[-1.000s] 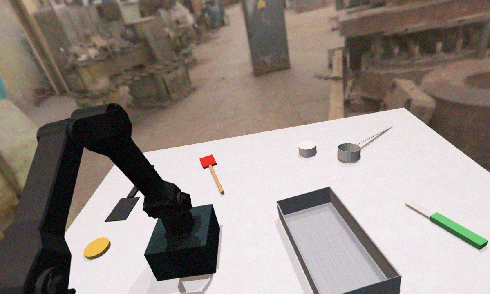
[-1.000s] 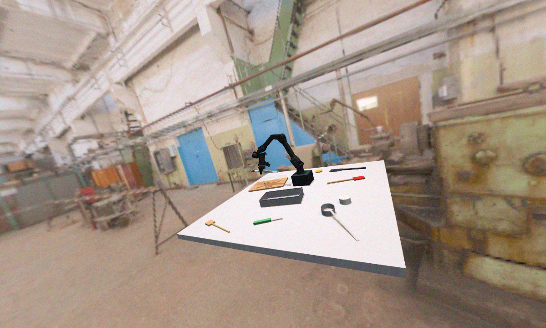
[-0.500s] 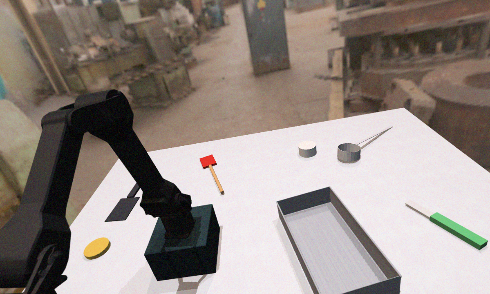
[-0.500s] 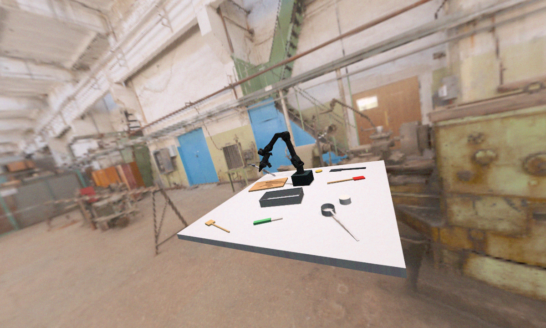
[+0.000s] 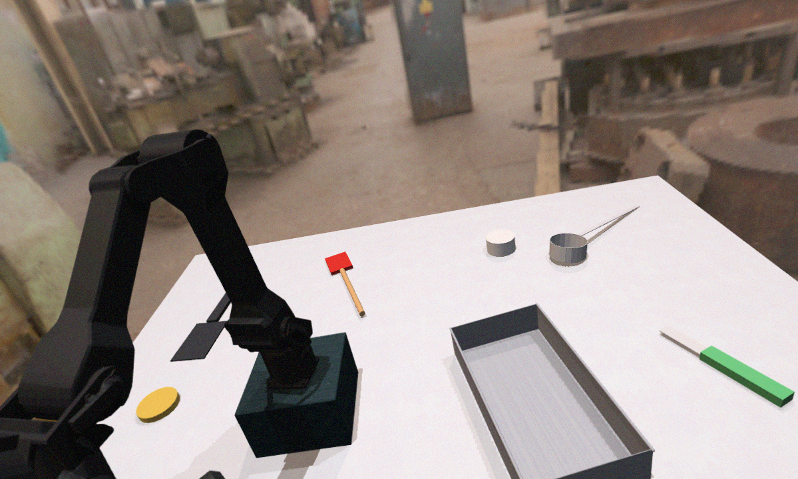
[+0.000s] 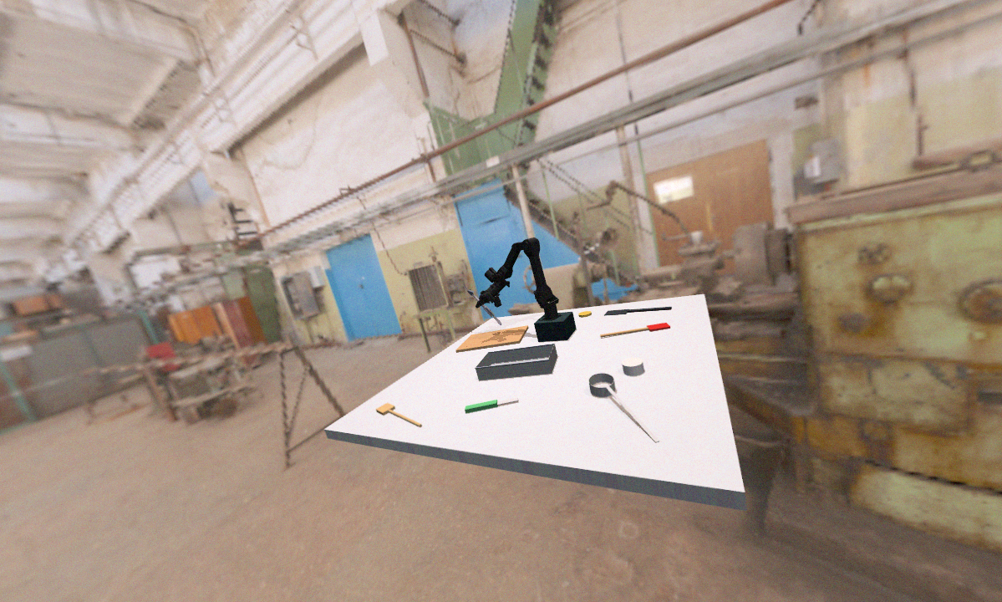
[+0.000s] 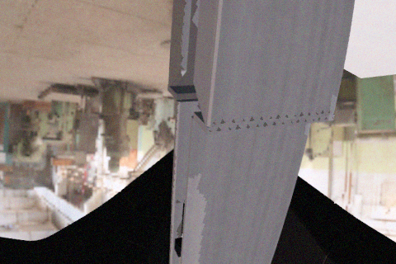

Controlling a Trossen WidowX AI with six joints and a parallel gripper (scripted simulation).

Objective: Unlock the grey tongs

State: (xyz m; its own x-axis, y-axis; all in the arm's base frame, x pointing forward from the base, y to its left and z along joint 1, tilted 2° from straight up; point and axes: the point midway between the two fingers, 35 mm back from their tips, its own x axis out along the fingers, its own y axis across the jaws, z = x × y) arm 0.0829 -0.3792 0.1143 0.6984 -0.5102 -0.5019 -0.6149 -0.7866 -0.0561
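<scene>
Right now the wooden board is 40 mm behind my gripper tip, 30 mm to the left of it and 200 mm below it. The rest, counted from my gripper tip: yellow disc: 410 mm behind, 410 mm to the left, 190 mm below; black spatula: 440 mm behind, 660 mm to the left, 200 mm below; grey roasting tin: 250 mm ahead, 420 mm to the left, 170 mm below.
</scene>
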